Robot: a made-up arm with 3 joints. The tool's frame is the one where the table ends.
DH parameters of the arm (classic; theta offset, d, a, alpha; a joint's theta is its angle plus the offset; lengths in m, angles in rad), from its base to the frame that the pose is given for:
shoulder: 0 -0.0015 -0.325 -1.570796
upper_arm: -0.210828 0 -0.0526 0
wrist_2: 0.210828 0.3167 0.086 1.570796
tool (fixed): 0 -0.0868 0 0
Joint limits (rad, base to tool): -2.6..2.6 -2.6..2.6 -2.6..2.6
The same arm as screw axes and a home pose.
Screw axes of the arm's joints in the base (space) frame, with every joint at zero. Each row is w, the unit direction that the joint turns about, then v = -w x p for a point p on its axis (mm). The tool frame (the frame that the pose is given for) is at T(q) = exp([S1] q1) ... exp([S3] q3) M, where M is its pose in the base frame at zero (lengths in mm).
S1: w 0 0 1 v 0 0 0
S2: w 0 1 0 v 1.5 0 -325
S3: w 0 1 0 v 12.5 0 -376.4
M: xyz -290.4 316.7 -99.3 (mm) quaternion w x y z 1 0 0 0
Joint limits (deg, base to tool): -148.97..148.97 -148.97..148.97 -148.97..148.97

